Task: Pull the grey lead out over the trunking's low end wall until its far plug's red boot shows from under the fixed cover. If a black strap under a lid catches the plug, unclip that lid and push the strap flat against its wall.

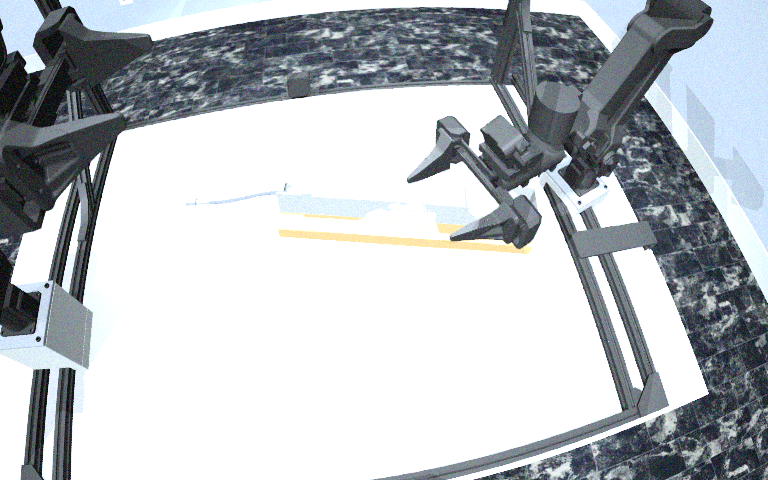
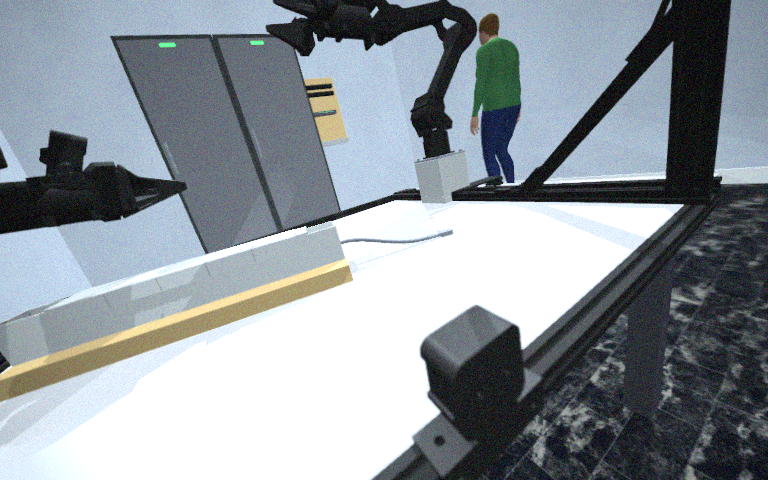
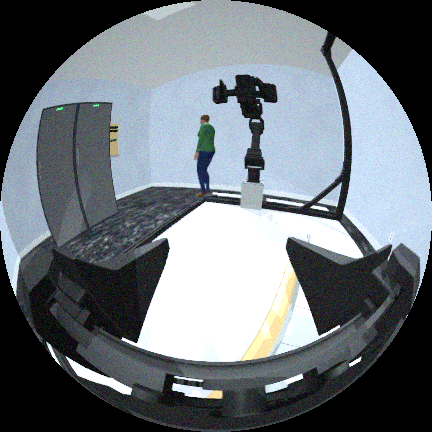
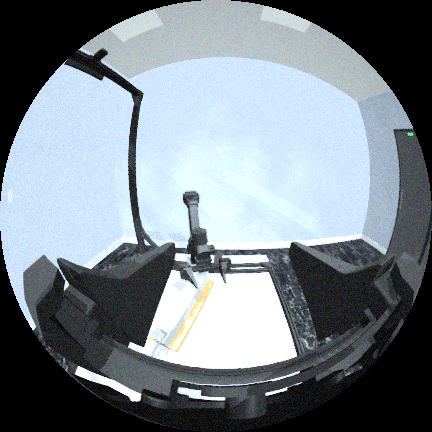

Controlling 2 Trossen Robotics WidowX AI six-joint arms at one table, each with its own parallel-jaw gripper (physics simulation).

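Places are measured from the left arm's base along level axes (x right, y ahead, z up), in millimetres.
Where they show: left gripper, fingertip midpoint: (image 1: 428, 208) (image 2: 179, 189) (image 3: 229, 244) (image 4: 211, 285); right gripper, fingertip midpoint: (image 1: 138, 75) (image 2: 269, 15) (image 3: 237, 78) (image 4: 234, 248); left arm's base at its link origin: (image 1: 578, 178); right arm's base at its link origin: (image 1: 21, 314) (image 2: 438, 155) (image 3: 253, 181).
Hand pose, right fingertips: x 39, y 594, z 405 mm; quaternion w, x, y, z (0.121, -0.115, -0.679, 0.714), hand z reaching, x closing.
Note:
Things, the pixels of their top centre, and the offset from my right fingertips. "*": a spot on its surface instead.
- grey lead at a spot on its surface: (image 2: 396, 241) (image 1: 235, 198) * dx +217, dy -48, dz -429 mm
- dark block at a spot on its surface: (image 2: 472, 367) (image 1: 303, 73) * dx +432, dy -269, dz -399 mm
The grey lead (image 1: 237, 199) (image 2: 396, 241) runs from the trunking's end and lies on the table, its free end away from the trunking. The pale trunking (image 1: 351, 203) (image 2: 271, 257) stands beside an orange-yellow strip (image 1: 396, 241) (image 2: 226, 316) (image 3: 270, 325) (image 4: 192, 320). Glare blurs its lids and cover. No red boot or black strap can be made out. My left gripper (image 1: 430, 210) (image 2: 184, 185) (image 3: 229, 244) (image 4: 211, 285) is open and empty, above the trunking's far end from the lead. My right gripper (image 1: 138, 79) (image 2: 271, 14) (image 4: 234, 248) is open and empty, high, away from the lead.
A dark block (image 1: 299, 84) (image 2: 472, 367) is fixed on the table's edge rail. Black frame rails border the table. My right arm's white base (image 1: 67, 333) (image 2: 436, 181) stands at one end. A person in green (image 2: 498, 73) (image 3: 206, 140) stands beyond the table, and dark cabinets (image 2: 175, 113) stand behind.

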